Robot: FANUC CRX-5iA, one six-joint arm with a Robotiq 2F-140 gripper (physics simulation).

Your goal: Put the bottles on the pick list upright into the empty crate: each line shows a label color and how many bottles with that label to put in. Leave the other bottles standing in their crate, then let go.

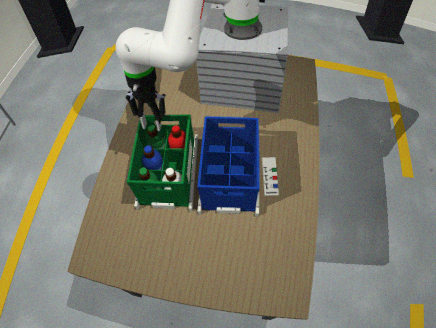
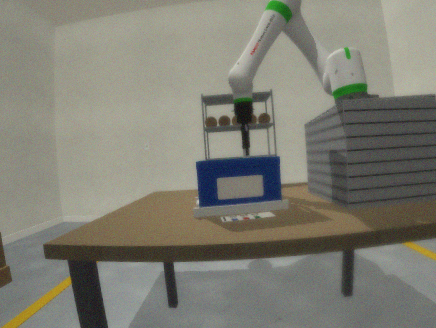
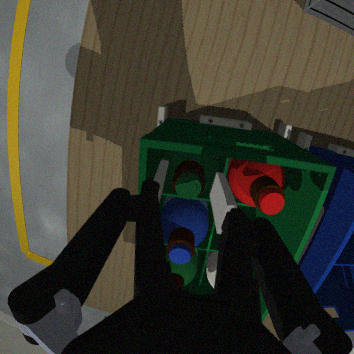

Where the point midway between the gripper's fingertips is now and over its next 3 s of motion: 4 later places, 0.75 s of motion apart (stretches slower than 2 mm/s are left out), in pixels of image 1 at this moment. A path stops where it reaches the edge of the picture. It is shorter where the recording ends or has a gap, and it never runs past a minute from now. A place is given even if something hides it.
My gripper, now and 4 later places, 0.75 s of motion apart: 152, 127; 152, 132; 151, 124; 145, 96; 201, 89
